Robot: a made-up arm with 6 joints.
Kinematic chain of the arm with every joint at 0, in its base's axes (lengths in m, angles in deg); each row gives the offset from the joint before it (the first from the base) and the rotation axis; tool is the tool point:
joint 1: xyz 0 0 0.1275 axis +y
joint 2: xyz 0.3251 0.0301 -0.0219 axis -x
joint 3: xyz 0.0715 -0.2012 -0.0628 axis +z
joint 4: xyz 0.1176 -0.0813 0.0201 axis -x
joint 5: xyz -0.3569 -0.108 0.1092 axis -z
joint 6: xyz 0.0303 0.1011 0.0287 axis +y
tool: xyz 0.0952 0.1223 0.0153
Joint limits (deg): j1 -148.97..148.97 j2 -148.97..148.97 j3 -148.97..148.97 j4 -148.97..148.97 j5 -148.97..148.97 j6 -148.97..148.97
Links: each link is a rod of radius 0.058 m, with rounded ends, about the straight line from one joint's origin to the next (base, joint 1, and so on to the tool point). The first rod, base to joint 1, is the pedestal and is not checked.
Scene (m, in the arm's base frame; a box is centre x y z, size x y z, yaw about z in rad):
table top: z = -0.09
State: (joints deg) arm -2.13 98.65 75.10 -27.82 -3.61 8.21
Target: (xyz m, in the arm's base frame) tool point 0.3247 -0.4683 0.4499
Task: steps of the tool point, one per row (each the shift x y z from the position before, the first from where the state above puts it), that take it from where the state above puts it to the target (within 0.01 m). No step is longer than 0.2 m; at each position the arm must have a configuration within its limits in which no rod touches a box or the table.
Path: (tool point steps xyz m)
1: -0.0291 -0.0720 0.0722
2: -0.0239 -0.0980 0.0562
3: -0.0172 -0.1202 0.0301
4: -0.0087 -0.1340 -0.0049
5: 0.0014 -0.1363 -0.0455
6: 0.0128 -0.1245 -0.0875

